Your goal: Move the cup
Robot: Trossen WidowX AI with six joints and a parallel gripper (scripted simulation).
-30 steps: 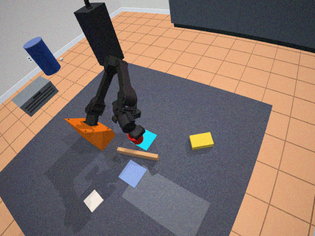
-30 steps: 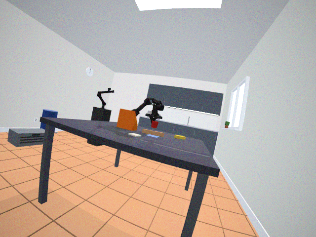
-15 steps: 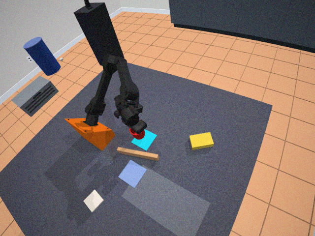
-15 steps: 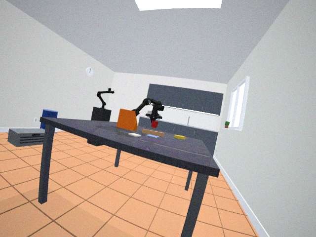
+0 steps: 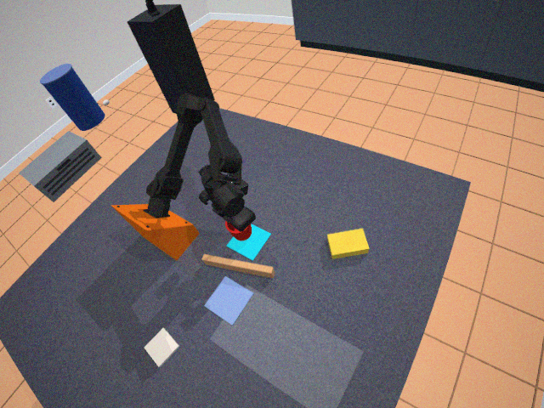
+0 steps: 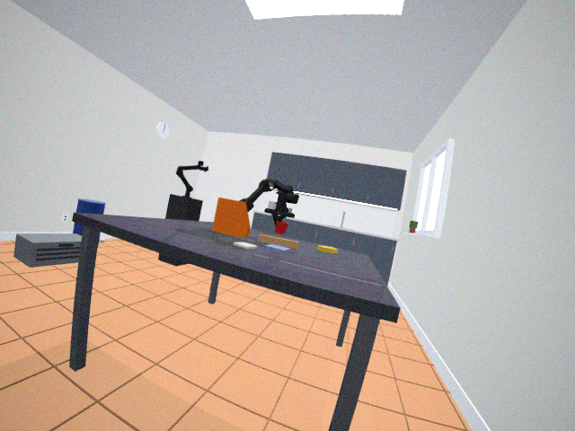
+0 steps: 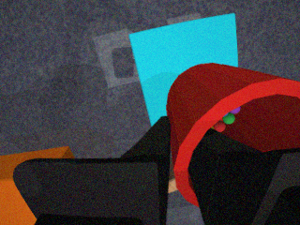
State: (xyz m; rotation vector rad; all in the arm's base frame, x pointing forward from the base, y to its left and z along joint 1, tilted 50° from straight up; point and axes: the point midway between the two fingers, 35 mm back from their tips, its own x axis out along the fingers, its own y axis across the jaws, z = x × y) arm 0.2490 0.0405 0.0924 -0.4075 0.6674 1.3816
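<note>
Right now my gripper tip is 30 mm short of the cyan pad and 100 mm above it. Round my gripper tip: red cup: 30 mm ahead, 10 mm to the right; wooden bar: 60 mm ahead, 100 mm to the right, 90 mm below; pale blue pad: 90 mm ahead, 190 mm to the right, 100 mm below.
</note>
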